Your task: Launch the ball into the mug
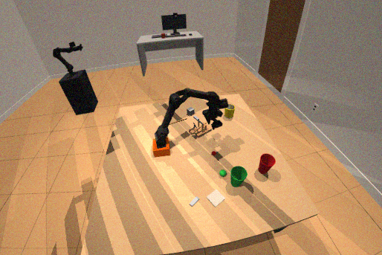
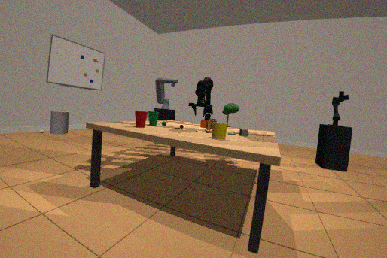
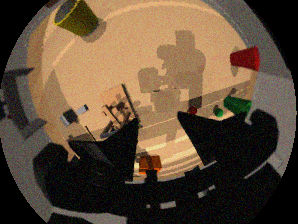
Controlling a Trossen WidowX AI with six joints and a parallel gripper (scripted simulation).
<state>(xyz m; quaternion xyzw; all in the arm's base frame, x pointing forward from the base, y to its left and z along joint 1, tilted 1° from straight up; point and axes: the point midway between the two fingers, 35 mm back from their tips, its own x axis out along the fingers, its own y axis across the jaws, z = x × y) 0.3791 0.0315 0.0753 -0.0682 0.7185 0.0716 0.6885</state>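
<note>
My gripper tip is now 16 cm to the left of the red ball, 10 cm above it and 3 cm past it. From my gripper tip the other things lie so: yellow mug (25 cm ahead, 22 cm to the left, 9 cm below); green ball (33 cm to the right, 10 cm below, 3 cm behind); wooden catapult (9 cm to the left, 8 cm behind, 7 cm below).
</note>
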